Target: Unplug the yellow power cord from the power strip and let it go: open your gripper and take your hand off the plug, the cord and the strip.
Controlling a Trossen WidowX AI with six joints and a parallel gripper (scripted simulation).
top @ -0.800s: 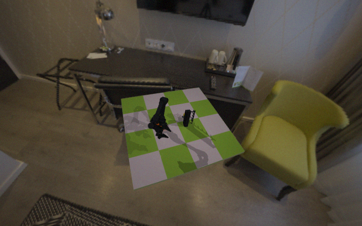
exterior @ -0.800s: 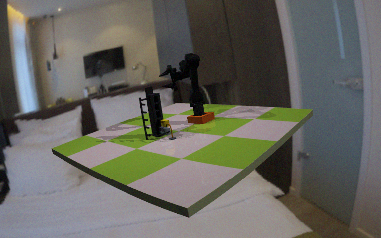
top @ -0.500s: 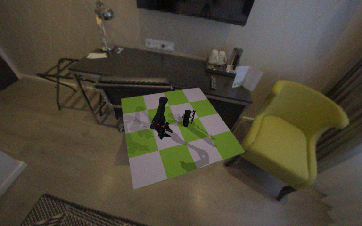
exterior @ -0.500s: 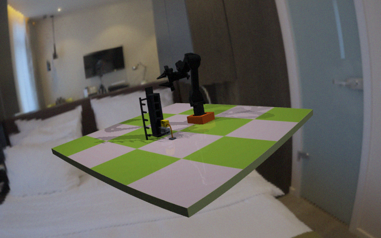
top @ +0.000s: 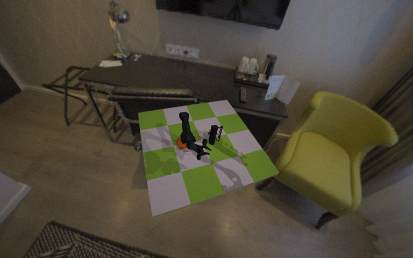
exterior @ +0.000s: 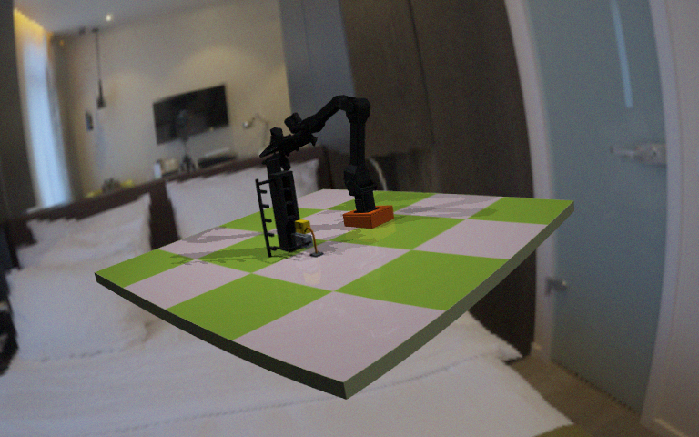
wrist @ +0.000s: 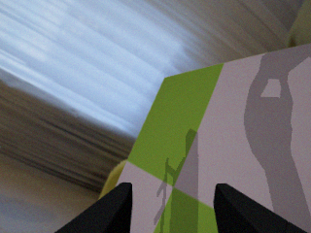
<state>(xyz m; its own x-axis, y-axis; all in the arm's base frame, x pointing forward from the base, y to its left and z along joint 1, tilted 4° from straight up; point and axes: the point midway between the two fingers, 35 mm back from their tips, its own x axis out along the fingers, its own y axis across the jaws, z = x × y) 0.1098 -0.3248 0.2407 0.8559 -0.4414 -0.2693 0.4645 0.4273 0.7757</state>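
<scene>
Now: gripper tip 18 cm short of the yellow plug, 35 cm to the right of it and 17 cm above it.
</scene>
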